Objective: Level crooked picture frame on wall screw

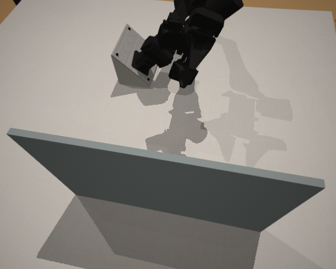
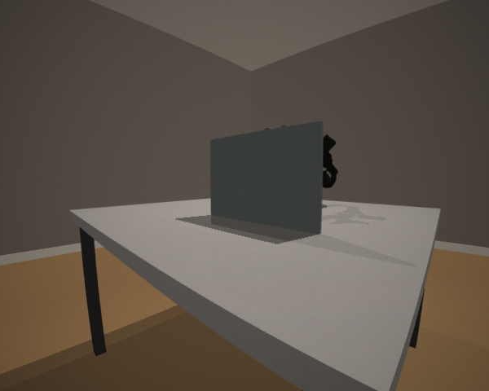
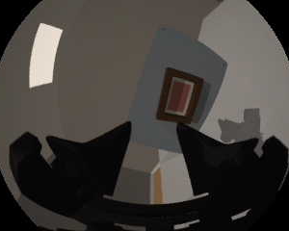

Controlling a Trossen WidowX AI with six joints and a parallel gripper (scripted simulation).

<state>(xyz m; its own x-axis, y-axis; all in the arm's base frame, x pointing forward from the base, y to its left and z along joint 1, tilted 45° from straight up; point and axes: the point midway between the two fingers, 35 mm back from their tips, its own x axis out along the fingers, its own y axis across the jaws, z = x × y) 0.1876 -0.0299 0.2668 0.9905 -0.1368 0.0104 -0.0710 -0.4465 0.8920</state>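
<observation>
The picture frame lies 190 mm ahead of my gripper tip, 40 mm to the right of it and 90 mm below it. Also, from my gripper tip: wall panel (200 mm ahead, 30 mm to the right, 100 mm below).
</observation>
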